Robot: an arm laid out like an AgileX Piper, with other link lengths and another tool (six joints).
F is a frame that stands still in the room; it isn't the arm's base.
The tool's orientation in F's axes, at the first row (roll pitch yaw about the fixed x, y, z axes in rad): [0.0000, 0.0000, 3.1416]
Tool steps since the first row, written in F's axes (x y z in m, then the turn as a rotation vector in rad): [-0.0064, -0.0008, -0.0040, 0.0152, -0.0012, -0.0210]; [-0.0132, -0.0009, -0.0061, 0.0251, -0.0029, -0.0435]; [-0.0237, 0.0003, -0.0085, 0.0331, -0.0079, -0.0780]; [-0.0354, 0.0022, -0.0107, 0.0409, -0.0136, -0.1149]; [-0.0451, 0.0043, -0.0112, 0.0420, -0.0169, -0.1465]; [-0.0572, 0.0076, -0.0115, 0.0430, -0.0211, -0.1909]
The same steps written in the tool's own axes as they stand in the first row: [0.0064, 0.0008, -0.0040, -0.0152, 0.0012, -0.0210]; [0.0132, 0.0009, -0.0061, -0.0251, 0.0029, -0.0435]; [0.0237, -0.0003, -0.0085, -0.0331, 0.0079, -0.0780]; [0.0354, -0.0022, -0.0107, -0.0409, 0.0136, -0.1149]; [0.0451, -0.0043, -0.0112, -0.0420, 0.0169, -0.1465]; [0.0572, -0.0076, -0.0115, -0.0430, 0.0211, -0.1909]
